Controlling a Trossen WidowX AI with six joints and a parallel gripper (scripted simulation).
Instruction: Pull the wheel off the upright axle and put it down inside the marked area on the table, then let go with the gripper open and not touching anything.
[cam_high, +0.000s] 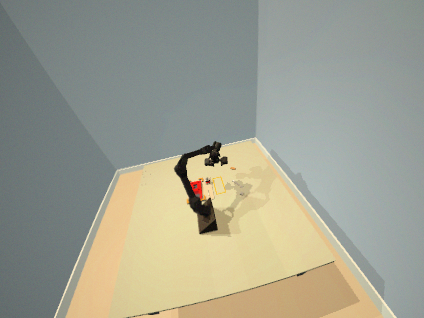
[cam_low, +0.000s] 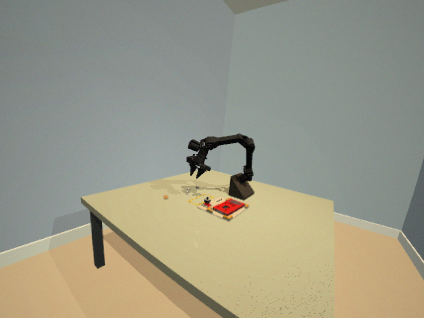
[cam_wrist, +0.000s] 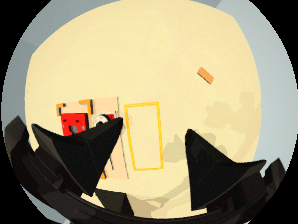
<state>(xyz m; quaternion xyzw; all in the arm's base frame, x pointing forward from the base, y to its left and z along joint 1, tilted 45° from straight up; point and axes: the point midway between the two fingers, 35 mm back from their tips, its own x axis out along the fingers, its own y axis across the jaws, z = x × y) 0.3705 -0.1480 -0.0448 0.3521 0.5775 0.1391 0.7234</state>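
My gripper tip is 13 cm above the dark wheel, 11 cm to the right of it and 2 cm past it.
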